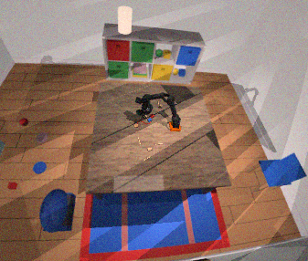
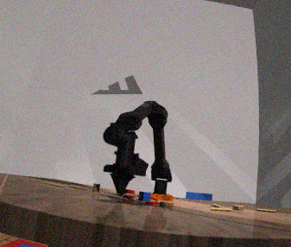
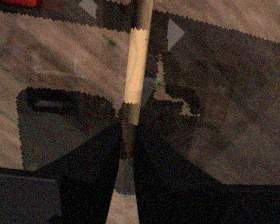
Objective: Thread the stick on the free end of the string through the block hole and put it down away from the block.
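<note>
My gripper tip is now 9 cm past the red block, 2 cm to the right of it and 1 cm below it. From my gripper tip the other things lie so: tan wooden cylinder 19 cm behind, 13 cm to the right, 1 cm above; blue block 8 cm to the left, 6 cm behind, 1 cm above; thin pale wooden stick 3 cm to the left, 3 cm behind, 1 cm above.
</note>
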